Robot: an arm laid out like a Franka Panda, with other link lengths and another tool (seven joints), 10 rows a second.
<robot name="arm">
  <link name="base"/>
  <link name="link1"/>
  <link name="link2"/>
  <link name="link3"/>
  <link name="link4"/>
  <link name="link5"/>
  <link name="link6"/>
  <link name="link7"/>
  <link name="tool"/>
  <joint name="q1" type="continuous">
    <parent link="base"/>
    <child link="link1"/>
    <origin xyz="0 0 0.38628"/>
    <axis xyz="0 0 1"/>
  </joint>
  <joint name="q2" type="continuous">
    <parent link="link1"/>
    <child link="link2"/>
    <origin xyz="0 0 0" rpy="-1.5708 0 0"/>
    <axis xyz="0 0 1"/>
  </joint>
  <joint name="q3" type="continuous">
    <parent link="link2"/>
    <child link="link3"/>
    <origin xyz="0 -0.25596 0" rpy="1.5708 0 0"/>
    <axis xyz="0 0 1"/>
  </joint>
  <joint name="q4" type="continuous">
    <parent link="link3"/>
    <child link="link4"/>
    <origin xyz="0.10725 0 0" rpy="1.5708 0 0"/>
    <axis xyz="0 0 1"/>
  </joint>
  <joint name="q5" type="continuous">
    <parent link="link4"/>
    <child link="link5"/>
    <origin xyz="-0.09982 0.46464 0" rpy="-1.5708 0 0"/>
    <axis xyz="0 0 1"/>
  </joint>
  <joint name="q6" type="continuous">
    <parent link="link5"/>
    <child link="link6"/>
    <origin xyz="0 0 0" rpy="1.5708 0 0"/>
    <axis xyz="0 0 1"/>
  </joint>
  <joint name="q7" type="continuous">
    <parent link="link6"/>
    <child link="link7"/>
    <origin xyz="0.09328 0 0" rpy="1.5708 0 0"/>
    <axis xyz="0 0 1"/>
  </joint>
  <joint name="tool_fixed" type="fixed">
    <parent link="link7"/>
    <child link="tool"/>
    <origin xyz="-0.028 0.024 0.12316" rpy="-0.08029 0 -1.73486"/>
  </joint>
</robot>
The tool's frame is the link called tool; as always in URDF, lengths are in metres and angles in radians. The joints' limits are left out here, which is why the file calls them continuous.
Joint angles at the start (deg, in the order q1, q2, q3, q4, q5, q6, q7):
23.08, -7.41, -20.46, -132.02, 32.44, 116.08, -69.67
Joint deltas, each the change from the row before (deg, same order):
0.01, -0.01, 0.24, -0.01, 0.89, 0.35, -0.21
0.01, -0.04, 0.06, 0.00, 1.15, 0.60, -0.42
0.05, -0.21, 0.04, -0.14, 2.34, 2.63, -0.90
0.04, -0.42, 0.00, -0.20, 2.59, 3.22, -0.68
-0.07, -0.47, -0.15, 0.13, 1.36, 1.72, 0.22
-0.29, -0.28, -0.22, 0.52, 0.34, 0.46, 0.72
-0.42, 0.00, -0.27, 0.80, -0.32, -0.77, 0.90
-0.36, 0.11, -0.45, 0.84, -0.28, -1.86, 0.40
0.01, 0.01, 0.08, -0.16, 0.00, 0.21, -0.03
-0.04, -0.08, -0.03, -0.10, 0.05, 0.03, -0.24
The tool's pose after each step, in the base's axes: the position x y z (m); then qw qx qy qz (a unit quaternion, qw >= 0). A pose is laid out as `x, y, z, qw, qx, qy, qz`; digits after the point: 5 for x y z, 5 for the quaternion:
0.59334, 0.03994, 0.32371, 0.09841, -0.21247, -0.92661, -0.29422
0.59492, 0.04128, 0.32494, 0.09306, -0.21432, -0.92406, -0.30253
0.60047, 0.04118, 0.32901, 0.07030, -0.22146, -0.91891, -0.31876
0.60658, 0.03930, 0.33542, 0.04219, -0.23347, -0.91152, -0.33593
0.61088, 0.03544, 0.34345, 0.02454, -0.24544, -0.90515, -0.34620
0.61450, 0.02948, 0.35162, 0.01538, -0.25575, -0.90071, -0.35082
0.61706, 0.02299, 0.35804, 0.01554, -0.26309, -0.89832, -0.35151
0.61799, 0.01709, 0.36235, 0.02375, -0.26510, -0.89693, -0.35310
0.61754, 0.01773, 0.36102, 0.02347, -0.26511, -0.89720, -0.35240
0.61729, 0.01703, 0.36092, 0.02276, -0.26404, -0.89730, -0.35301

